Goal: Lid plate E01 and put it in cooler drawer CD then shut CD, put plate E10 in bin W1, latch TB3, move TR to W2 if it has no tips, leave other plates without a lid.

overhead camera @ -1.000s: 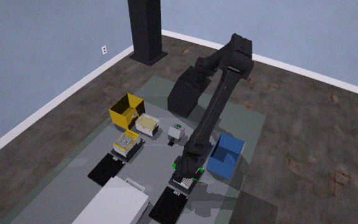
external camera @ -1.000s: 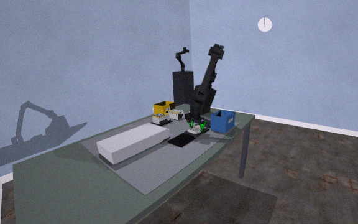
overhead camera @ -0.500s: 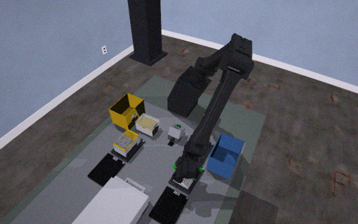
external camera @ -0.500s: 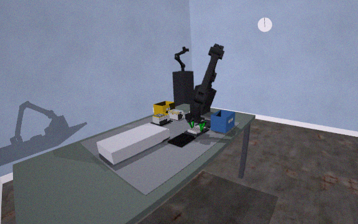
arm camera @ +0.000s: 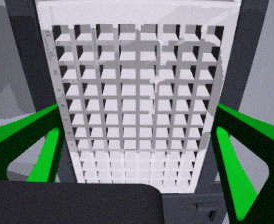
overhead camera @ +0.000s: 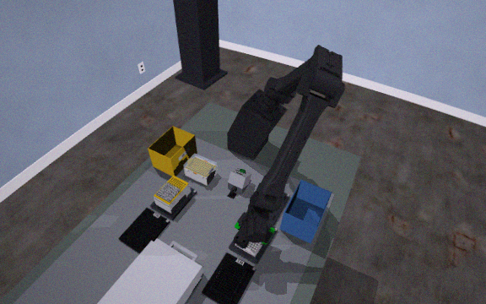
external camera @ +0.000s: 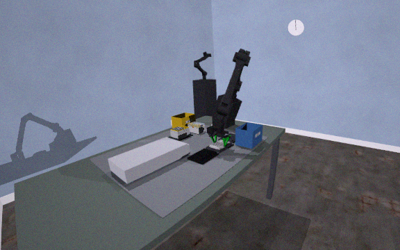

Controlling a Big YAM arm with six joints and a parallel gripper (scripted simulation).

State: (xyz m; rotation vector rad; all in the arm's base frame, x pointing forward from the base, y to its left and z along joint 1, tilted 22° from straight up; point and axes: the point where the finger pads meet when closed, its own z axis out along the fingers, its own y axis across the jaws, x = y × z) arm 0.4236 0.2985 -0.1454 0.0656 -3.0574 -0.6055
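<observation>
Now: hand right at the white assay plate. Round my hand: black plate 180 mm ahead, 20 mm to the left; N3 label 70 mm behind, 10 mm below; black lid park nest 170 mm behind, 30 mm to the right, 10 mm below.
</observation>
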